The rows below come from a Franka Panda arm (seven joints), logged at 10 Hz.
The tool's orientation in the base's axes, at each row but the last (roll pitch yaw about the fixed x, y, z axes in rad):
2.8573, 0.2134, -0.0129
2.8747, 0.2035, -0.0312
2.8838, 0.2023, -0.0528
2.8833, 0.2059, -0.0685
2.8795, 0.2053, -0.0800
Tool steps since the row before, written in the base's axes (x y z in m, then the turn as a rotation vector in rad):
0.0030, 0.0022, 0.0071, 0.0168, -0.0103, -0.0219
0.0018, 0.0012, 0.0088, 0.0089, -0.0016, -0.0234
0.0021, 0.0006, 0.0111, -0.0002, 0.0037, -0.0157
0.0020, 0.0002, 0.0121, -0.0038, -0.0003, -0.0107
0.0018, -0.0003, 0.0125, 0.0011, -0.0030, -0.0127
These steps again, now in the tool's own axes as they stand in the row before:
0.0014, 0.0000, -0.0079, 0.0212, 0.0047, 0.0199
-0.0001, 0.0012, -0.0090, 0.0135, -0.0043, 0.0207
-0.0002, 0.0022, -0.0111, 0.0028, -0.0075, 0.0140
-0.0005, 0.0028, -0.0119, -0.0015, -0.0023, 0.0110
-0.0008, 0.0034, -0.0121, 0.0039, -0.0003, 0.0125

